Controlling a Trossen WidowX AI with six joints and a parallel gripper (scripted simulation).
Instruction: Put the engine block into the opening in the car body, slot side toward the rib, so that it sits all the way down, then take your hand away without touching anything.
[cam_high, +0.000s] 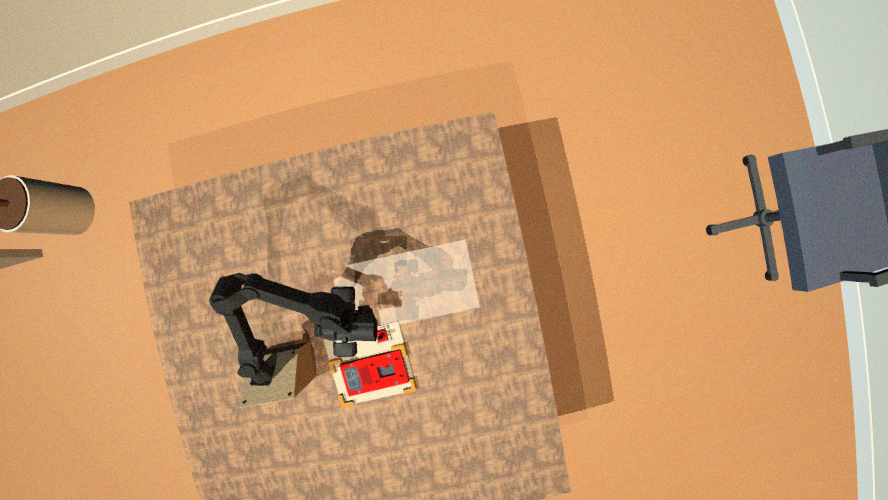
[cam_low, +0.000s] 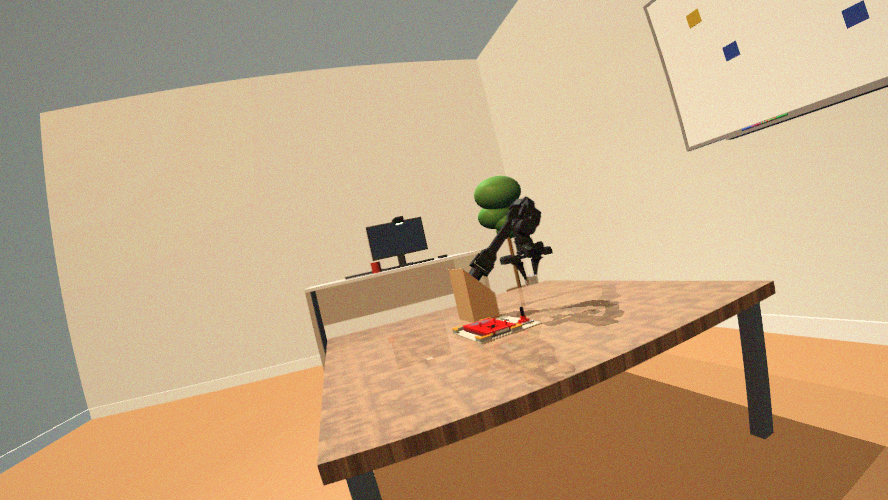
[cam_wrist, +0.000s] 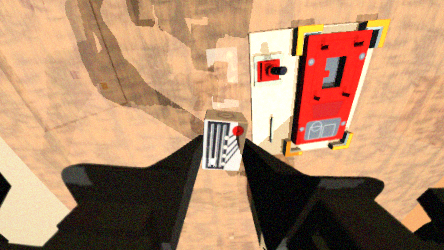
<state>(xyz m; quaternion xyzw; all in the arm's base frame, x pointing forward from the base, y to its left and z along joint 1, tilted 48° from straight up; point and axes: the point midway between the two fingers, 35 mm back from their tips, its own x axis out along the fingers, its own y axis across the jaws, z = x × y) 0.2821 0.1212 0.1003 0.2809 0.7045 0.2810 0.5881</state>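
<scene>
My gripper tip is now 2 cm short of the cream base plate, 19 cm to the left of it and 13 cm above it. Also, from my gripper tip: engine block 1 cm below.
</scene>
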